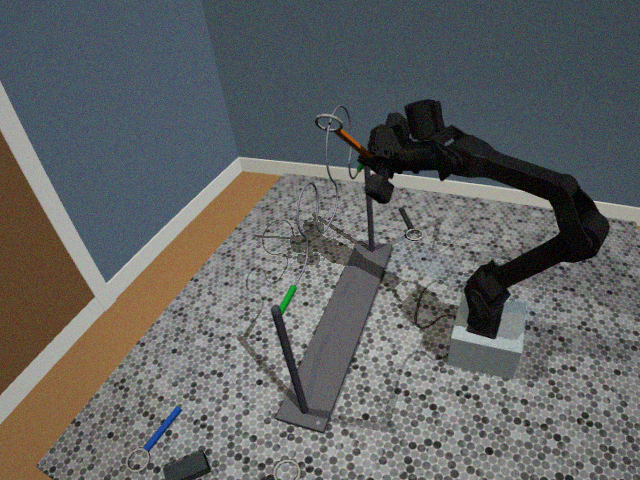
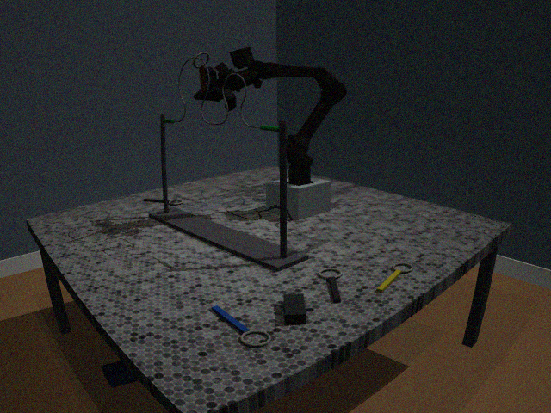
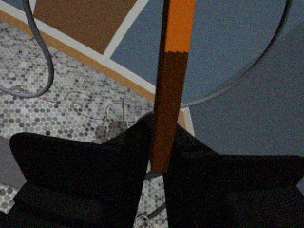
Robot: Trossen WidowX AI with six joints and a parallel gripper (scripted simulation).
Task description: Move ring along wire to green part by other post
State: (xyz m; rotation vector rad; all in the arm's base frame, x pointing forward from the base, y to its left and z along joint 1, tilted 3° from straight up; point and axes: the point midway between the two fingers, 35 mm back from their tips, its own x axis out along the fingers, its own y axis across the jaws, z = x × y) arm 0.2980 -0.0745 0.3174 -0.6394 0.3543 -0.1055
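The orange-handled ring lies 6 cm to the left of my gripper tip and 8 cm above it. The rest, counted from my gripper tip: yellow-handled ring 18 cm behind, 65 cm to the left, 40 cm below; then blue-handled ring 24 cm ahead, 63 cm to the left, 40 cm below; then dark block 12 cm ahead, 63 cm to the left, 39 cm below.
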